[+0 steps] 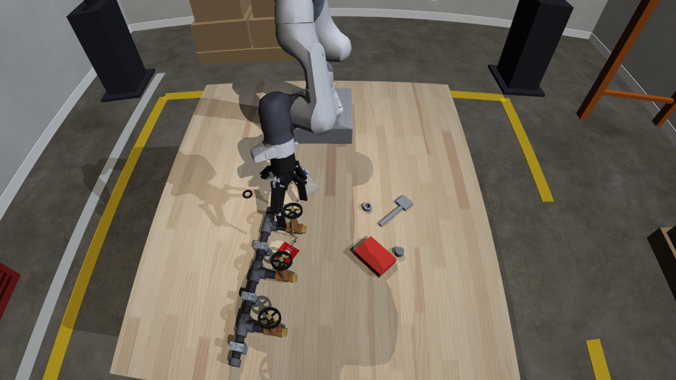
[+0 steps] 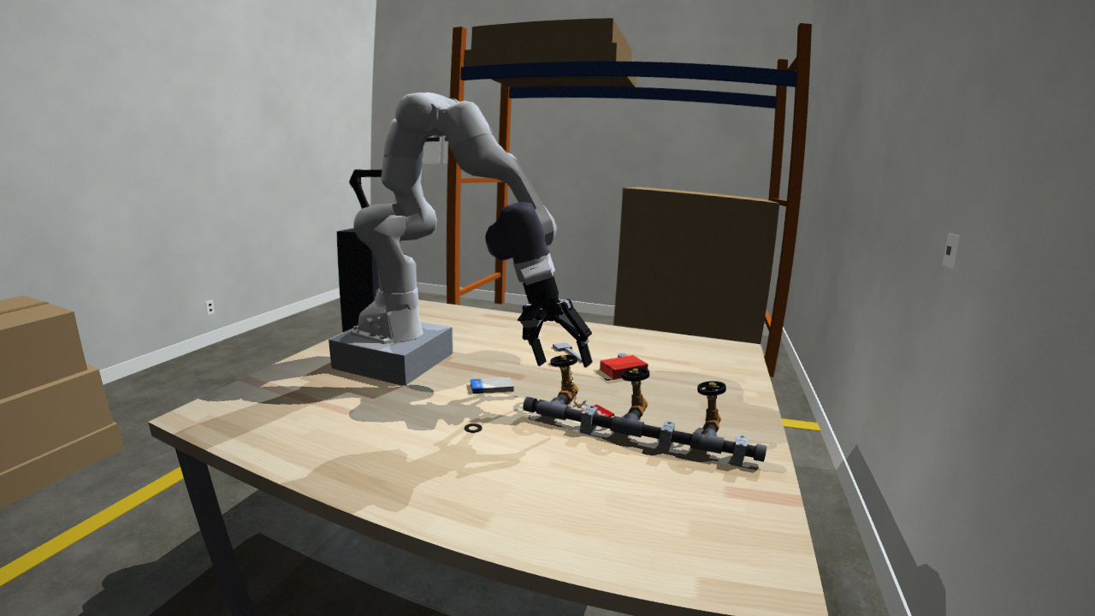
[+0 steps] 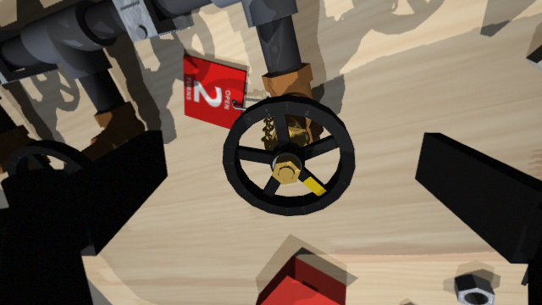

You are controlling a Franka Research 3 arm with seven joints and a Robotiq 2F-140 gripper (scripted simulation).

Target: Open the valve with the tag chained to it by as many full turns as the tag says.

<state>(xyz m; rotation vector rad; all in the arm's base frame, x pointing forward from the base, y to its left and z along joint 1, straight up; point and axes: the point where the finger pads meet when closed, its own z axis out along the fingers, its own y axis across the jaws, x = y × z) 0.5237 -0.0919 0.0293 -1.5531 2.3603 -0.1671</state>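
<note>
Right now my hand is 9 cm short of the red tag, 2 cm to the left of it and 11 cm above it. From my hand the other things lie so: blue-and-white box: 20 cm behind, 2 cm to the left, 11 cm below; then nut: 8 cm behind, 26 cm to the left, 11 cm below; then black washer: 16 cm behind, 20 cm to the right, 12 cm below.
</note>
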